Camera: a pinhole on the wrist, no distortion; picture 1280 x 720 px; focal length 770.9 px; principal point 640.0 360.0 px. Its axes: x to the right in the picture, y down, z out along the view. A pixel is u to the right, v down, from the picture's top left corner.
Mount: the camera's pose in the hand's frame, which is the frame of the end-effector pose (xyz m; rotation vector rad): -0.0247 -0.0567 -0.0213 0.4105 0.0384 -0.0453
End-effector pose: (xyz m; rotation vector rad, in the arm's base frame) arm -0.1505 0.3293 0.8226 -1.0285 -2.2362 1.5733
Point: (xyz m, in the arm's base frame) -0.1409 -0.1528 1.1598
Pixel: outside the picture
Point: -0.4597 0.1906 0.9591
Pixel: 963 111
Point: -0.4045 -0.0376 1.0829
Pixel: 490 17
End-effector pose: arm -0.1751 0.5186 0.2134 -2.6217 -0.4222 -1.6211
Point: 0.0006 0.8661 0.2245
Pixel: 1091 74
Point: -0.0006 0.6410 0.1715
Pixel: 930 613
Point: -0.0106 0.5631 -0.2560
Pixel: outside the picture
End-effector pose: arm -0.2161 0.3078 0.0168 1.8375 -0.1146 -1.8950
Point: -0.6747 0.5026 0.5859
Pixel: outside the picture
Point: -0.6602 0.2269 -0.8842
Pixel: outside the picture
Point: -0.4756 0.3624 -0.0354
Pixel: 739 427
